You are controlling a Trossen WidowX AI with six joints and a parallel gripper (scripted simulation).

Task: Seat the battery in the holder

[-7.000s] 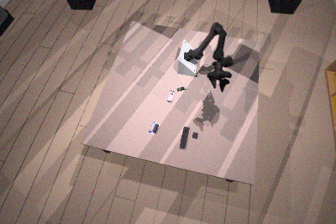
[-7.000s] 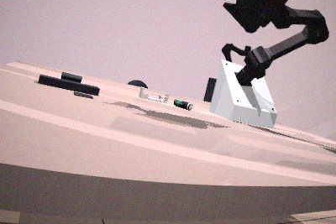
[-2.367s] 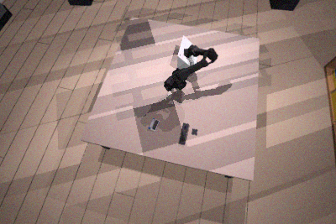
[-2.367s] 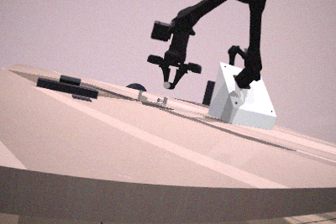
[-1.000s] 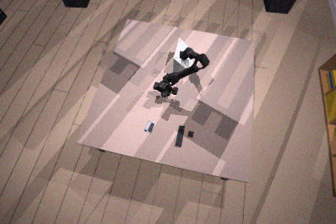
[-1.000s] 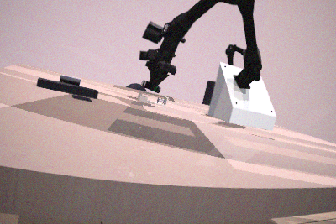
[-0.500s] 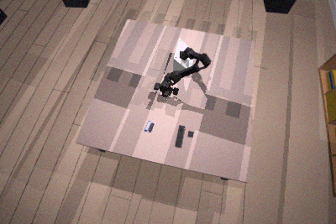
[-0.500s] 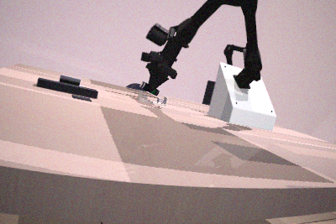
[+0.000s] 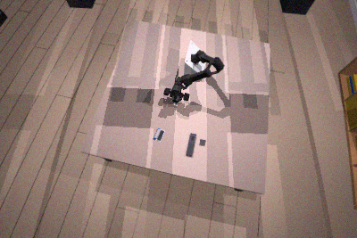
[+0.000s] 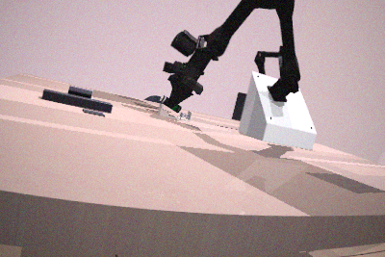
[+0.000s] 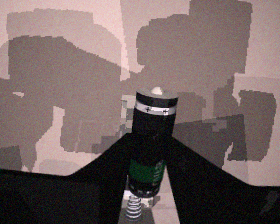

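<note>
Right now the battery is 10 mm above my gripper tip. The rest, counted from my gripper tip: black bar (310 mm ahead, 140 mm to the left, 20 mm below).
</note>
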